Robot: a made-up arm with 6 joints. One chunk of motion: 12 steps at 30 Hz.
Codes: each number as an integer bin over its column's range. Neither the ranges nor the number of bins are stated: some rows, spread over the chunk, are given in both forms.
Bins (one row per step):
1: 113 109 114 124 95 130
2: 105 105 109 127 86 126
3: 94 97 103 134 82 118
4: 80 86 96 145 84 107
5: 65 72 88 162 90 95
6: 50 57 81 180 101 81
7: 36 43 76 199 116 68
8: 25 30 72 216 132 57
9: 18 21 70 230 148 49
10: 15 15 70 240 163 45
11: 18 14 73 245 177 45
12: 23 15 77 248 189 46
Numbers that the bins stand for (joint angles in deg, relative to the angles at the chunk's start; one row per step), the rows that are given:
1: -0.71 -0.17 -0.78 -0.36 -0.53 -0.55
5: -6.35 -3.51 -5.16 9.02 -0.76 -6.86
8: -11.06 -7.29 -7.86 22.36 1.21 -13.72
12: -11.29 -8.65 -7.02 30.27 3.89 -15.70
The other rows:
2: -1.65 -0.53 -1.62 0.38 -0.95 -1.27
3: -2.94 -1.25 -2.63 2.11 -1.14 -2.71
4: -4.59 -2.24 -3.81 4.82 -1.05 -4.70
6: -8.12 -4.86 -6.34 13.47 -0.25 -9.39
7: -9.76 -6.12 -7.18 18.16 0.46 -11.73
9: -11.88 -8.11 -8.20 25.82 1.96 -15.16
10: -12.24 -8.65 -8.20 28.29 2.67 -15.88
11: -11.88 -8.74 -7.69 29.53 3.33 -15.88

